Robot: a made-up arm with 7 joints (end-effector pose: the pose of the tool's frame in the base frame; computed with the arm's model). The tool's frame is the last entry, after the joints.
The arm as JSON. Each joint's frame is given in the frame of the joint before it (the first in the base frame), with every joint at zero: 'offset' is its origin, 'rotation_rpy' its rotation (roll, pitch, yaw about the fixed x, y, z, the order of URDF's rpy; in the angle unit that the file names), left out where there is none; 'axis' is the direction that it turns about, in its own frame. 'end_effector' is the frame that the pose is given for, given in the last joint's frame.
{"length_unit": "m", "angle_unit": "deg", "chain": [
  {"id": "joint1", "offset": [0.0, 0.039, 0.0], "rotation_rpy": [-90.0, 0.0, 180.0], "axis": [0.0, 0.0, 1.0]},
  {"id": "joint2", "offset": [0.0, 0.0, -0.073], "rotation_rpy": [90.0, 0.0, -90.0], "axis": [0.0, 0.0, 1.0]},
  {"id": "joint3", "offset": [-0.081, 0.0, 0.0], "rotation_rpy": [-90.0, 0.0, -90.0], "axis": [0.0, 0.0, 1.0]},
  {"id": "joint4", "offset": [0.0, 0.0, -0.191], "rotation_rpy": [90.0, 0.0, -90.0], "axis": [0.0, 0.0, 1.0]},
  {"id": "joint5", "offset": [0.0, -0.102, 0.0], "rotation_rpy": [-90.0, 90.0, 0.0], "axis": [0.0, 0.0, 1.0]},
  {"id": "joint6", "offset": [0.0, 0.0, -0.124], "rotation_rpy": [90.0, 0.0, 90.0], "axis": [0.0, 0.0, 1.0]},
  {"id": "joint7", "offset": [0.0, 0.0, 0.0], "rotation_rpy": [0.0, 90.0, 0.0], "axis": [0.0, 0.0, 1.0]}
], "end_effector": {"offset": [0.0, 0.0, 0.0], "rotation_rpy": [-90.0, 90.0, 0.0]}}
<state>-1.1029 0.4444 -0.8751 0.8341 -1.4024 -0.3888 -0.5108</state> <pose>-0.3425 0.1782 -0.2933 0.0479 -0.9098 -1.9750</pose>
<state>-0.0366 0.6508 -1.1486 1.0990 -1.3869 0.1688 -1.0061</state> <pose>0.0675 0.1929 -0.4121 1.5309 0.2760 -2.5519</pose>
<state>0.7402 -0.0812 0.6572 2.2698 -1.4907 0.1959 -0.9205</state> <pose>0.1920 0.2071 -0.0071 -2.4906 -0.6874 -1.1225</pose>
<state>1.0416 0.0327 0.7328 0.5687 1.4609 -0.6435 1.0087</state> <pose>0.4423 0.2085 -0.1539 -2.2084 0.3396 2.6964</pose>
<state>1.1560 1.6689 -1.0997 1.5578 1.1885 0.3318 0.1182</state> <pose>0.2001 0.4053 0.0240 0.9183 -1.0768 -0.8523</pose>
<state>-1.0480 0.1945 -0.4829 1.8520 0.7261 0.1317 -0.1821</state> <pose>-0.0988 0.0535 -0.2789 -0.6175 -0.2247 0.4955</pose>
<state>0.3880 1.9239 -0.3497 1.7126 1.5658 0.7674 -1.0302</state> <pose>0.1904 0.3638 0.0898 1.5018 -0.7584 -0.3484</pose>
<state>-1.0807 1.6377 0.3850 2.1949 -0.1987 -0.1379 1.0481</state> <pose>0.1489 0.2470 -0.1132 -0.0312 -0.2664 -2.3639</pose>
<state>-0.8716 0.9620 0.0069 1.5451 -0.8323 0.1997 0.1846</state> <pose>0.0248 0.3408 -0.2743 0.5209 0.3147 -1.5980</pose>
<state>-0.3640 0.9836 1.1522 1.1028 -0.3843 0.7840 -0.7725</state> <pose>0.0575 0.5254 -0.0794 2.2195 -0.5149 0.2160</pose>
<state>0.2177 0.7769 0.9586 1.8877 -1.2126 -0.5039 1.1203</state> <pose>0.1249 0.3786 0.0066 1.4293 0.4766 -1.0233</pose>
